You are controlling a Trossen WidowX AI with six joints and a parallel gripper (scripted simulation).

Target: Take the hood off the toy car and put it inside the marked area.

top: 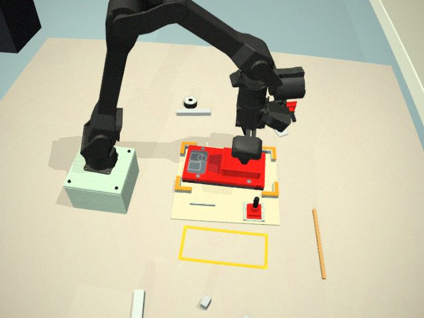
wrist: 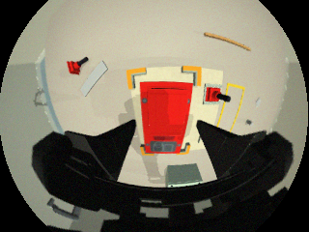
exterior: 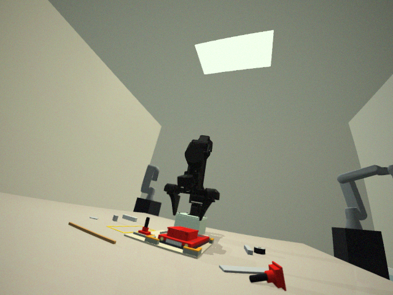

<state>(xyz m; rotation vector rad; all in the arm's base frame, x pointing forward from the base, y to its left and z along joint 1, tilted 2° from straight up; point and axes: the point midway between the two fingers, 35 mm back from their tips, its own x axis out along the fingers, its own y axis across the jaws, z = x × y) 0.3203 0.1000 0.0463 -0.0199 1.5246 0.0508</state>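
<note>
Right now my gripper tip is 4 cm above the hood.
</note>
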